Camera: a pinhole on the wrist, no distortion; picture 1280 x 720 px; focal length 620.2 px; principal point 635.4 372.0 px. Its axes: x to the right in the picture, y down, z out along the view. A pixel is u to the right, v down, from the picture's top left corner.
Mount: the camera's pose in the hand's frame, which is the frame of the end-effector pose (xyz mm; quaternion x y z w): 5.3 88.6 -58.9 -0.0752 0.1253 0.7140 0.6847
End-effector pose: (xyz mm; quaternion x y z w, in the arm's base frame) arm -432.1 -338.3 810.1 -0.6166 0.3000 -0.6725 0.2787
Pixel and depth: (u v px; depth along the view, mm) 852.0 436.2 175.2
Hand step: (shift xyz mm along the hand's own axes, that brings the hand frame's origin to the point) -4.6 196.1 93.1
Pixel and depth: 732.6 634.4 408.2
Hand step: -143.9 259.7 327.1
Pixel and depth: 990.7 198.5 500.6
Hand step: 162.4 509.1 329.7
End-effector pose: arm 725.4 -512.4 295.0 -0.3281 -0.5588 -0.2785 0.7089
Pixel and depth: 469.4 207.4 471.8
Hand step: 166.8 104.4 418.5
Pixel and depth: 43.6 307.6 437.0
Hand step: 99.9 -186.7 472.3
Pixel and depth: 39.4 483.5 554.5
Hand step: -31.3 -269.1 628.1
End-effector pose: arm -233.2 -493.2 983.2 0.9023 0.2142 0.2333 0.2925
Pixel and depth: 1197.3 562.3 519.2
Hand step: -144.1 681.1 319.0
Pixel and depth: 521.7 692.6 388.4
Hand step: -166.2 123.6 348.0
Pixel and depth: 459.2 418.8 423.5
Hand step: 6.8 91.6 382.5
